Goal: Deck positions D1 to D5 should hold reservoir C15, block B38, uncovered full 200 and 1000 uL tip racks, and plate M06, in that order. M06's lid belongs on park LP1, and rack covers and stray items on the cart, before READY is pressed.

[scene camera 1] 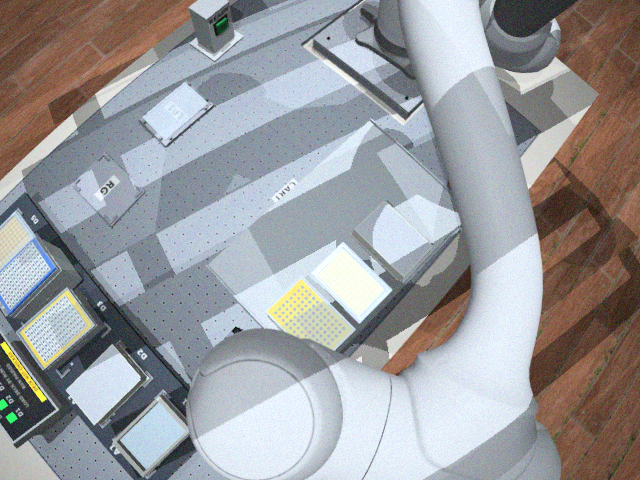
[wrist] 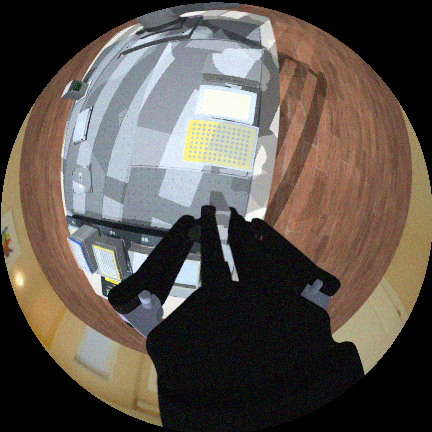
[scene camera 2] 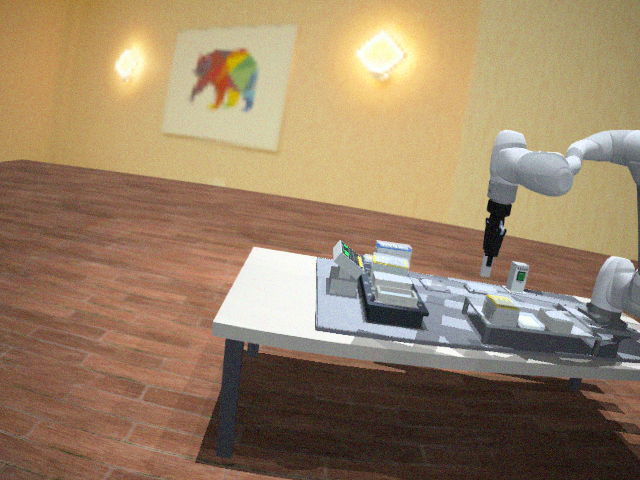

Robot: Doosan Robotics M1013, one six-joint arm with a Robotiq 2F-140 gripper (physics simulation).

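Where they show: gripper, fingertip midpoint: [wrist: 214,201] [scene camera 2: 484,275]; arm's base, origin of the base link: [scene camera 1: 403,40] [scene camera 2: 602,318].
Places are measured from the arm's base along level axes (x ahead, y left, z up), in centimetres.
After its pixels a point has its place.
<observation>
My gripper [scene camera 2: 486,265] @(x 76.4, y 25.0, z 17.8 cm) [wrist: 214,201] @(x 76.4, y 25.0, z 17.8 cm) is shut and empty, high above the table between deck and cart; the arm mostly hides it in scene camera 1. A light-blue reservoir [scene camera 1: 152,434] @(x 101.2, y 17.0, z 5.6 cm) [scene camera 2: 395,296] @(x 102.5, y 21.2, z 6.8 cm) [wrist: 187,273] @(x 101.9, y 18.0, z 5.6 cm) sits at D1, a white-topped block [scene camera 1: 104,384] @(x 99.8, y 5.1, z 8.2 cm) at D2. An uncovered yellow-edged tip rack [scene camera 1: 56,328] @(x 98.2, y -7.6, z 11.2 cm) [wrist: 106,262] @(x 97.6, y -7.1, z 11.1 cm) stands at D3, a blue-edged one [scene camera 1: 28,276] @(x 94.6, y -16.7, z 14.8 cm) [wrist: 81,254] @(x 93.7, y -14.8, z 14.9 cm) beyond it. A beige-topped plate [scene camera 1: 14,235] @(x 93.8, y -31.7, z 5.2 cm) is at D5, partly cut off. A translucent lid [scene camera 1: 177,112] @(x 50.3, y -26.7, z 0.0 cm) lies on LP1. The READY button [scene camera 1: 221,25] @(x 29.7, y -31.8, z 6.9 cm) [scene camera 2: 521,276] @(x 29.4, y -31.7, z 6.3 cm) [wrist: 77,86] is green.
The cart [scene camera 1: 294,222] @(x 54.3, y 11.1, z 4.2 cm) holds a yellow dotted rack [scene camera 1: 302,304] @(x 66.2, y 22.8, z 11.3 cm) [wrist: 220,145] @(x 68.1, y 25.7, z 11.2 cm), a pale yellow-topped item [scene camera 1: 351,281] @(x 56.7, y 26.5, z 5.9 cm) [wrist: 227,104] @(x 57.6, y 26.9, z 5.8 cm) and a grey-white box [scene camera 1: 395,242] @(x 46.5, y 28.4, z 8.4 cm) [wrist: 232,67] @(x 47.2, y 27.6, z 8.4 cm). The RG stand [scene camera 1: 124,196] @(x 71.9, y -21.9, z -1.0 cm) is near the deck. A status display [scene camera 1: 25,408] @(x 113.0, y -2.6, z 10.6 cm) stands behind the deck, with green squares beside D1 and D2.
</observation>
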